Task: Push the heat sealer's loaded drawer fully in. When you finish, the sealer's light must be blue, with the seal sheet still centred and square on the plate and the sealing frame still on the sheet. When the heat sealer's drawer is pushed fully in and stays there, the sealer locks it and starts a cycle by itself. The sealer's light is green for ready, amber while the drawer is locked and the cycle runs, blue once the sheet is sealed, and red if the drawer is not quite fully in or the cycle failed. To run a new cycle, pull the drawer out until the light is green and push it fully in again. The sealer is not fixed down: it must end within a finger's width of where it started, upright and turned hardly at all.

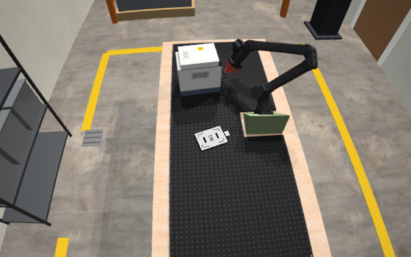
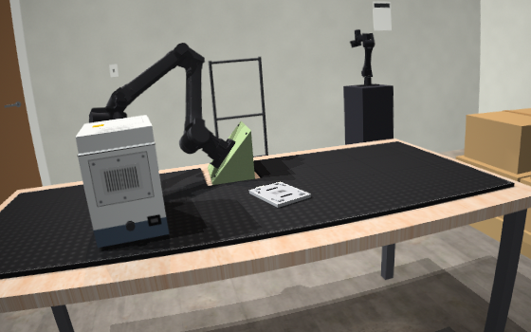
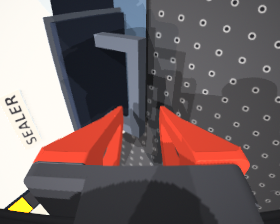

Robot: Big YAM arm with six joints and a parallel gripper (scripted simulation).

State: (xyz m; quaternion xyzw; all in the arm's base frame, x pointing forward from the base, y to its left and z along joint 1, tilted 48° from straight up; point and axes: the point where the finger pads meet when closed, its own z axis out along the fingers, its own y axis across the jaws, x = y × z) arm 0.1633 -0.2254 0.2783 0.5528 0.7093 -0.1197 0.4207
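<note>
Now: hand 120 mm short of the dark sealer drawer and 30 mm above it. Also, from my hand: white tag (80 mm ahead, 420 mm to the left, 110 mm below).
</note>
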